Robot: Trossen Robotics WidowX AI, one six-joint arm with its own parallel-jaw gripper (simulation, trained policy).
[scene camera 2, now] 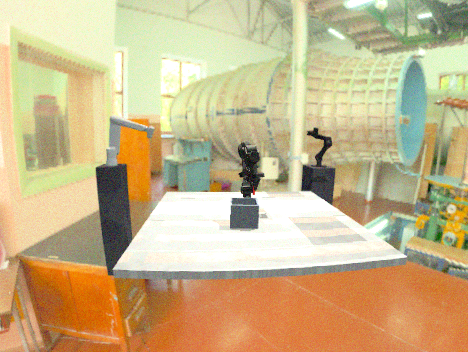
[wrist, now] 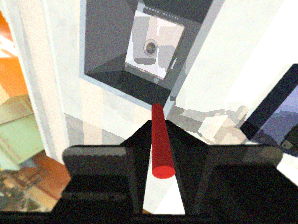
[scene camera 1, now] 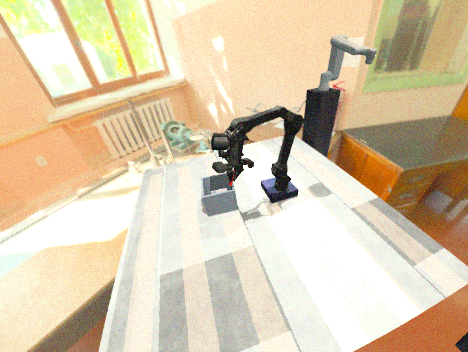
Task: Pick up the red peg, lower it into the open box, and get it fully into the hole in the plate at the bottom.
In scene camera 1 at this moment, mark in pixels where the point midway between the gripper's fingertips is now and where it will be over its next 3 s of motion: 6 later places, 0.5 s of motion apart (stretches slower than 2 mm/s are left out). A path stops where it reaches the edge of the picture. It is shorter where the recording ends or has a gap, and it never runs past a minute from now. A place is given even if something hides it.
My gripper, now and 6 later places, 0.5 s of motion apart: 231, 181; 227, 180; 224, 182; 221, 187; 220, 192; 220, 192; 218, 190
